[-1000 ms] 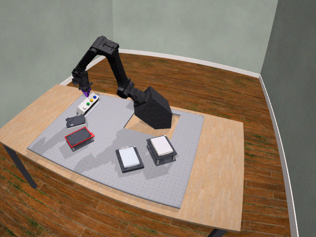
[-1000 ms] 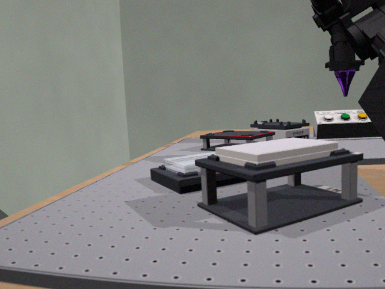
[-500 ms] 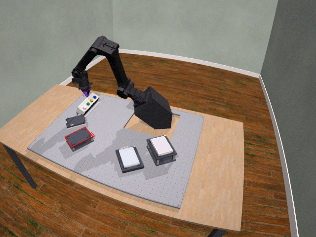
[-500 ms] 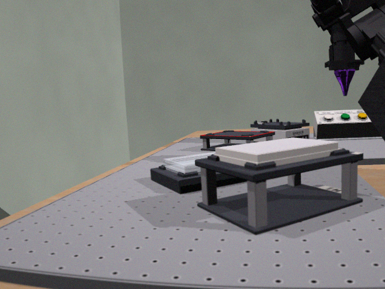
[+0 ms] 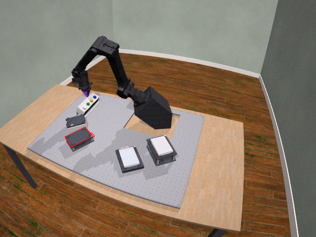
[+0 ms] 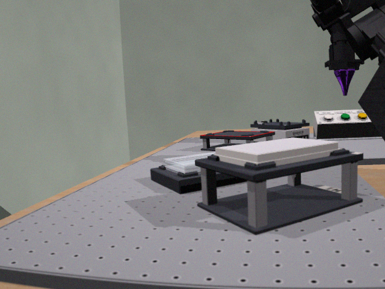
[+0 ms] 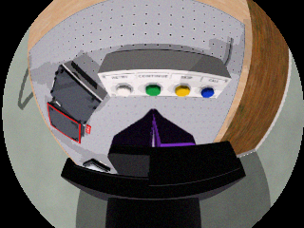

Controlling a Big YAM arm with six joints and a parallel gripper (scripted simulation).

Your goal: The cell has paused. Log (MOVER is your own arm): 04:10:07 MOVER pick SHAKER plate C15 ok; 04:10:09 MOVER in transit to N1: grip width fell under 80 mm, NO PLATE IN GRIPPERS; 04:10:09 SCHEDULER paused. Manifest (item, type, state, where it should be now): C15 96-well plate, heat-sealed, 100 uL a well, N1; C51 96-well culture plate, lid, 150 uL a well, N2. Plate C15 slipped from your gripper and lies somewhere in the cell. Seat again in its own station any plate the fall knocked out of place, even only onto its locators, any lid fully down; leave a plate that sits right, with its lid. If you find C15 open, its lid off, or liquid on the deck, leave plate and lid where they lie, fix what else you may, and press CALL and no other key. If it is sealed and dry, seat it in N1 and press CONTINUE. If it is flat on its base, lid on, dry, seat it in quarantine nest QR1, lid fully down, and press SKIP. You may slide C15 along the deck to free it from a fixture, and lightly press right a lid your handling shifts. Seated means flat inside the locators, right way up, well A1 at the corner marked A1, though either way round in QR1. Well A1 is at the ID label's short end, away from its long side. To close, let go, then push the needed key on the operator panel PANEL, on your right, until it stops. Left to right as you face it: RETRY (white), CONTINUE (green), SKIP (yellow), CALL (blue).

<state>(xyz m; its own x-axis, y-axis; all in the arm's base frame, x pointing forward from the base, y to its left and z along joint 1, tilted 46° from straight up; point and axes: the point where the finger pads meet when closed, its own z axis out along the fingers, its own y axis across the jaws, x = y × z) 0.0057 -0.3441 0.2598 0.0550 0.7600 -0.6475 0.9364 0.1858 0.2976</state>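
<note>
The green key lies 70 mm below my hand. Also, from my hand: blue key 100 mm behind, 70 mm below; then white key 50 mm ahead, 10 mm to the right, 70 mm below; then yellow key 50 mm behind, 70 mm below.
</note>
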